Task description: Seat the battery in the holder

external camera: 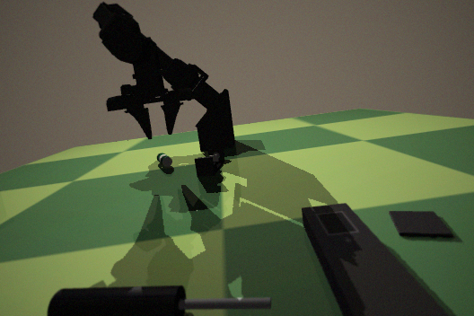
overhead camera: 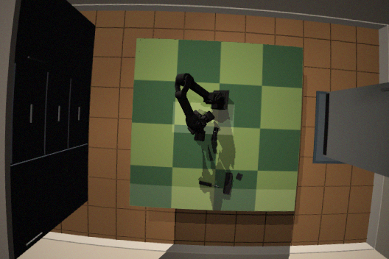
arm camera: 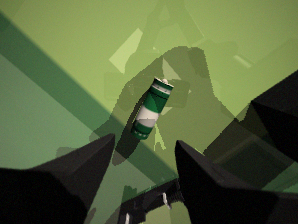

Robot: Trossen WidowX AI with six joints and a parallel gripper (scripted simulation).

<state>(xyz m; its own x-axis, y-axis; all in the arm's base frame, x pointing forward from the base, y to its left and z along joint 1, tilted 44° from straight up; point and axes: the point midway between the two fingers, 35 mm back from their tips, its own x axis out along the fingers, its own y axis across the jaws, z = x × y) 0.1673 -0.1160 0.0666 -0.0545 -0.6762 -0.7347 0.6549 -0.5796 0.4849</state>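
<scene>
My gripper tip is 1 cm past the battery and 6 cm above it. Also, from my gripper tip: dark square plate (40 cm ahead, 32 cm to the left, 7 cm below); then screwdriver (47 cm ahead, 10 cm to the left, 6 cm below); then dark remote (46 cm ahead, 23 cm to the left, 5 cm below).
</scene>
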